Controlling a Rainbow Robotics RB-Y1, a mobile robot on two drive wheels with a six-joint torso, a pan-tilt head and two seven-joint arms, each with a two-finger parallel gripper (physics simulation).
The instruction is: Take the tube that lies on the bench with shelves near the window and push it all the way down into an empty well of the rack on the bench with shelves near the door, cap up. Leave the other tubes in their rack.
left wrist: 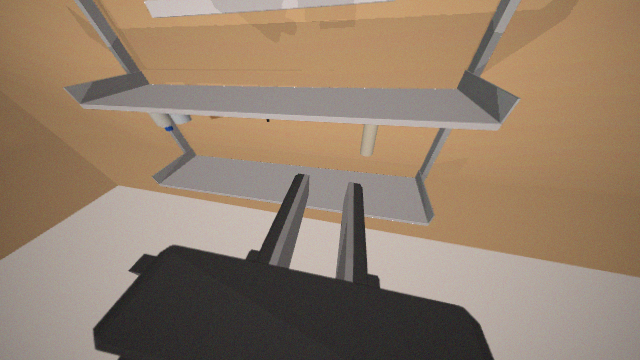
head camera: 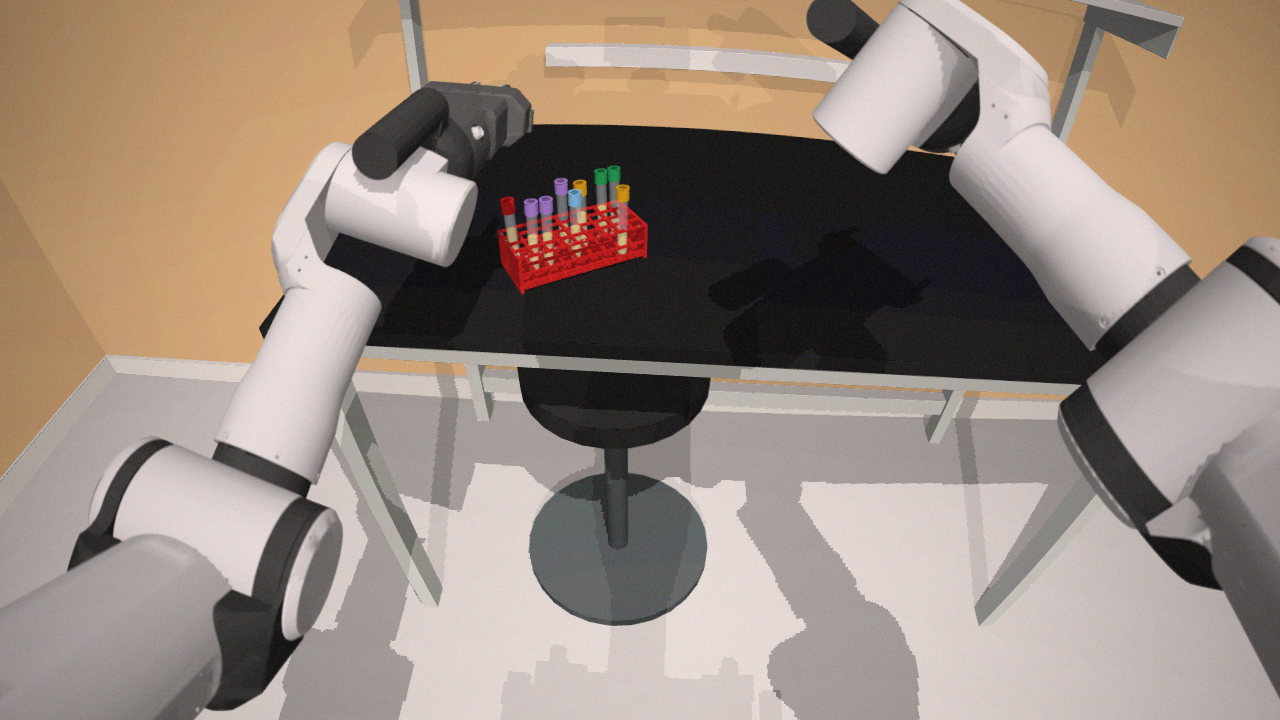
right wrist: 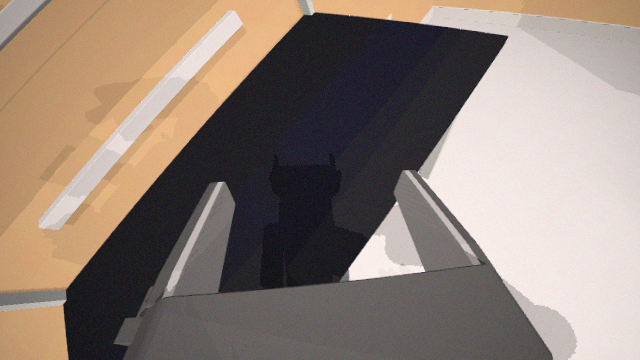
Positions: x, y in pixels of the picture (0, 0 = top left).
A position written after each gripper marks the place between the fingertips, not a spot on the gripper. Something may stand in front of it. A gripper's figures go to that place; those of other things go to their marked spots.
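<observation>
The left gripper (head camera: 491, 91) is 700 mm from the lens, while a red rack (head camera: 602, 250) is 920 mm from the lens.
</observation>
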